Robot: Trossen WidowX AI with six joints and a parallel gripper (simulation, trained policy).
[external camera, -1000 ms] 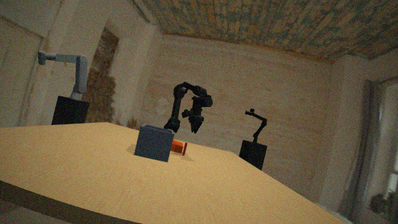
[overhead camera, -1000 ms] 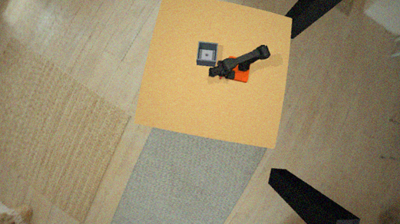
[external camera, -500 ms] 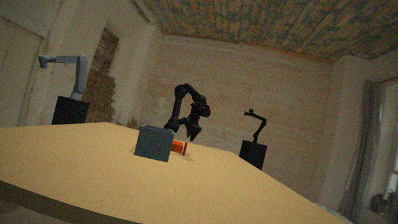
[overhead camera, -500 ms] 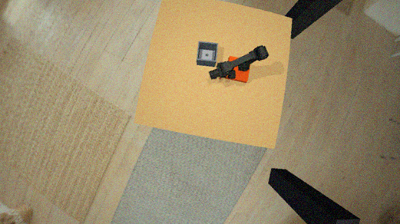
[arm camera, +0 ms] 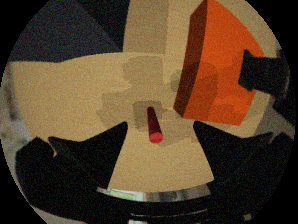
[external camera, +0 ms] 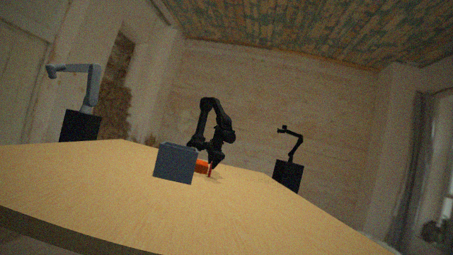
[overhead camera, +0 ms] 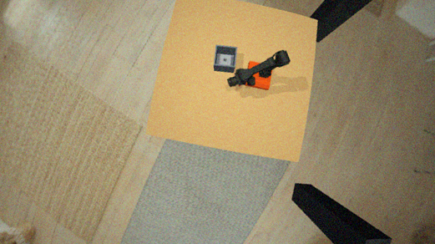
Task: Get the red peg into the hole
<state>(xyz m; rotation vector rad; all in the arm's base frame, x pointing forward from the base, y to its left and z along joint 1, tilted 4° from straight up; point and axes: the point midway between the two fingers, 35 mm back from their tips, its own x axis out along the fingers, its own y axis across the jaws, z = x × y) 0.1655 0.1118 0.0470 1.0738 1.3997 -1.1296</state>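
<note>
Now: the red peg 20 mm below my gripper tip and 10 mm ahead of it.
</note>
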